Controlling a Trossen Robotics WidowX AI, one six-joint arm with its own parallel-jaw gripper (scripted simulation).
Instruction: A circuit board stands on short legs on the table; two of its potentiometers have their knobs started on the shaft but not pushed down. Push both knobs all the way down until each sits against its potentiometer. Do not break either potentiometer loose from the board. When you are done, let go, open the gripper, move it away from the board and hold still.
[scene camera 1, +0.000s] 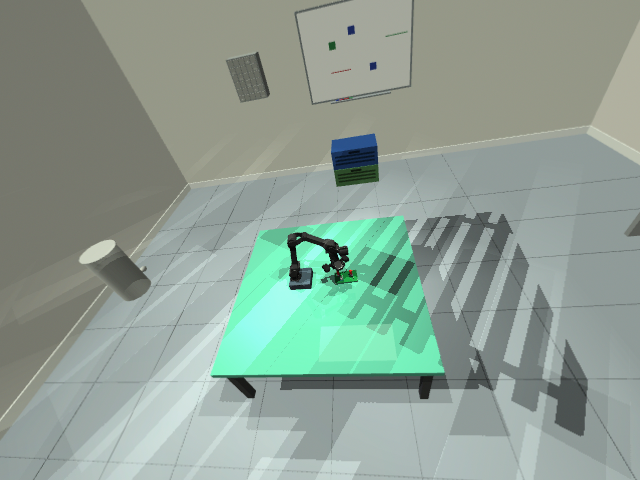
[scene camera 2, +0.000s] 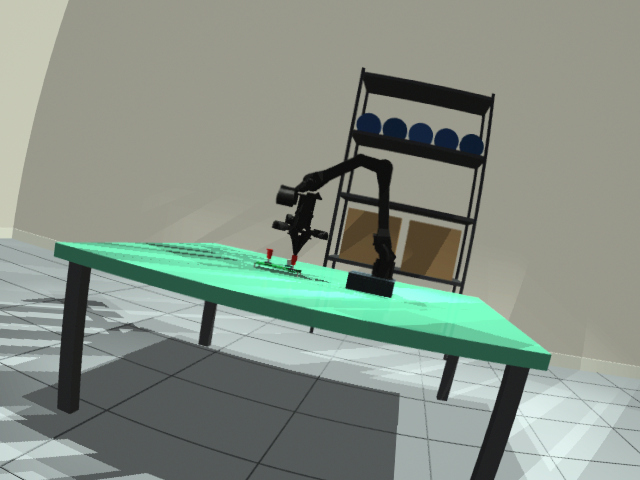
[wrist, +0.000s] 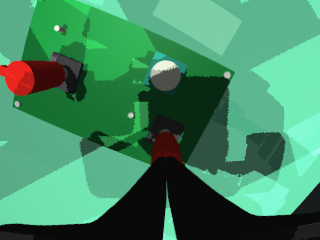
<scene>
I see my gripper (scene camera 2: 294, 255).
My gripper is seen too in the wrist view (wrist: 165, 164).
</scene>
